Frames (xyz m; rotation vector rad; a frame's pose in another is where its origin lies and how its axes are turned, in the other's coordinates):
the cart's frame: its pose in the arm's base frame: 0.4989 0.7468 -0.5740 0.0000 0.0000 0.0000
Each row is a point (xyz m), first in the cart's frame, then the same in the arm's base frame.
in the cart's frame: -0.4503 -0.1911 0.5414
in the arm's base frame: 0.0486 0.5557 -0.0326
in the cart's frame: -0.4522 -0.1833 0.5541
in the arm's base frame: 0.0467 0.5635 -0.0199
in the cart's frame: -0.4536 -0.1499 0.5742
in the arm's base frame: 0.0453 0.5969 0.0002
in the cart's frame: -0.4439 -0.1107 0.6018
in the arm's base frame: 0.0550 0.6361 0.0278
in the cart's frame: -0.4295 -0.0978 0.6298
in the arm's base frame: 0.0694 0.6490 0.0558
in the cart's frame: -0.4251 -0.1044 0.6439
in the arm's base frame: 0.0738 0.6424 0.0699
